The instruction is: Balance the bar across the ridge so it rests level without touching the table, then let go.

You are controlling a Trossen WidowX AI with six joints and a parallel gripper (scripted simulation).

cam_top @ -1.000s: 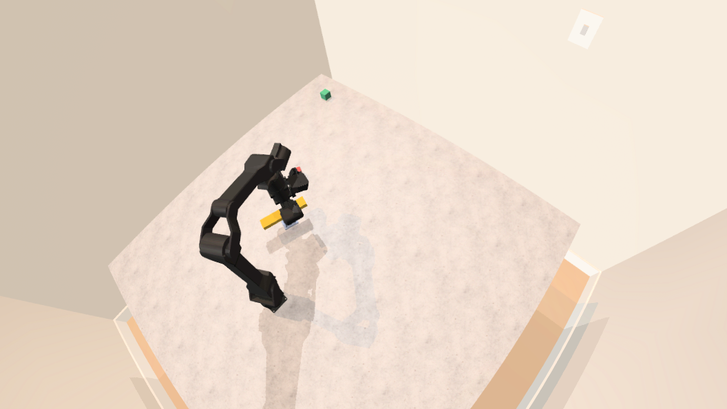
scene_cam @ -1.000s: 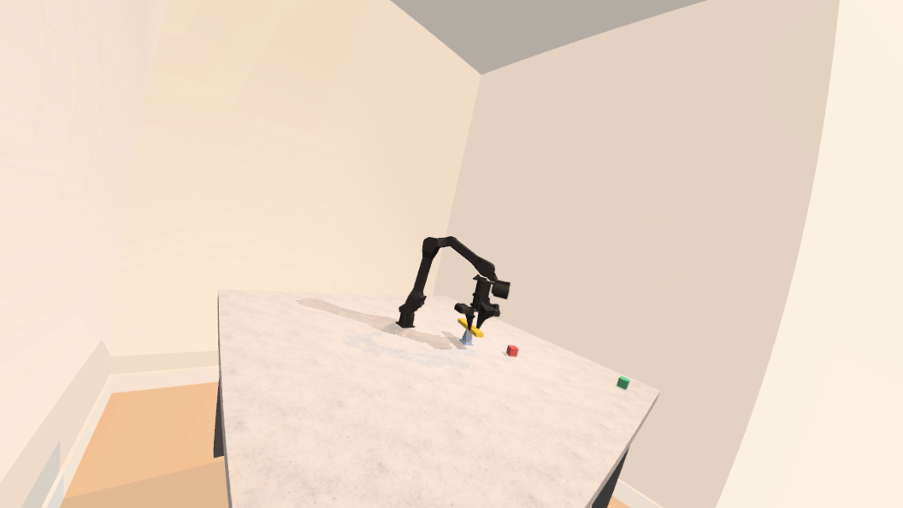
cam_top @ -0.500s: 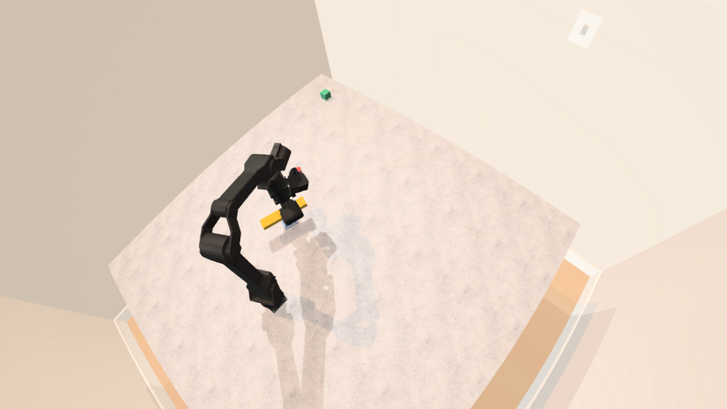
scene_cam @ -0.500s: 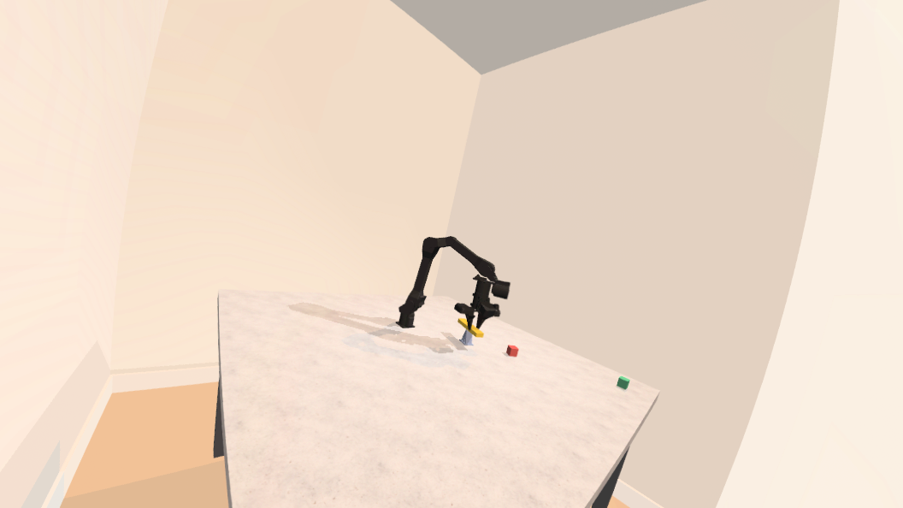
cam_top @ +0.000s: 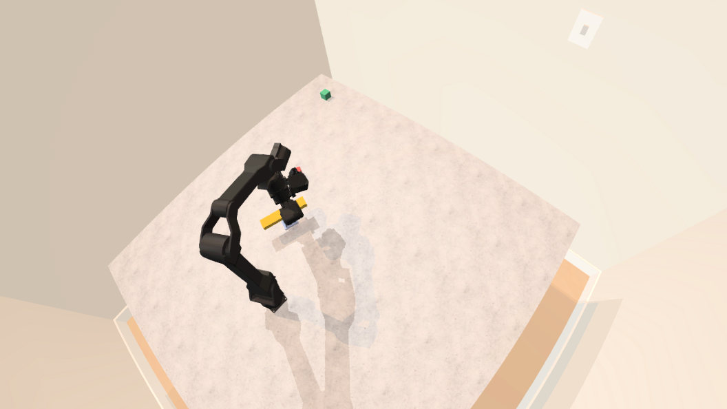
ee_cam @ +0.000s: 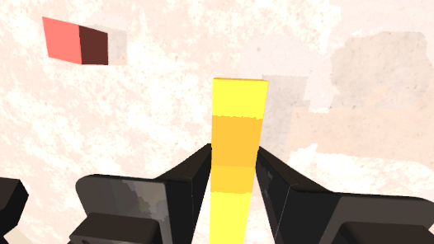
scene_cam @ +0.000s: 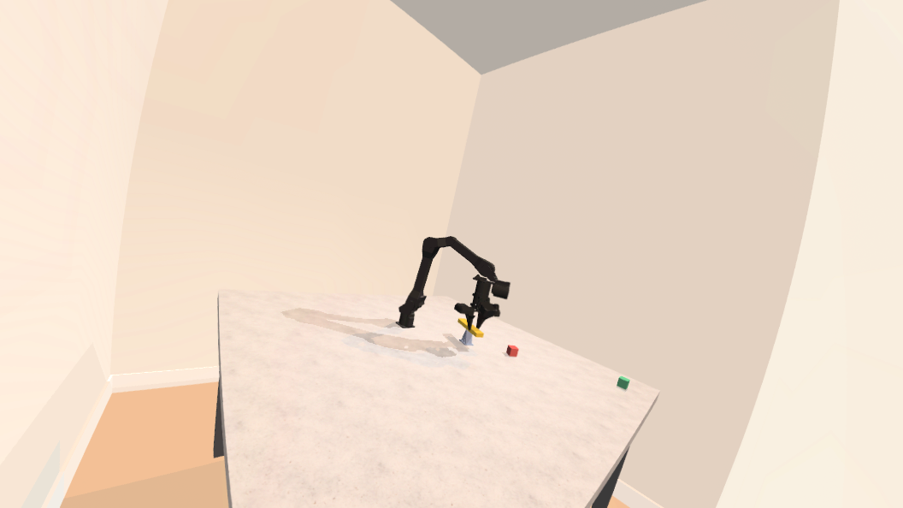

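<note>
Now: the yellow bar 3 cm behind my gripper tip and 1 cm to the left of it. The rest, counted from my gripper tip: red cube (12 cm to the left, 12 cm ahead, 5 cm below); green cube (49 cm ahead, 35 cm to the left, 5 cm below).
</note>
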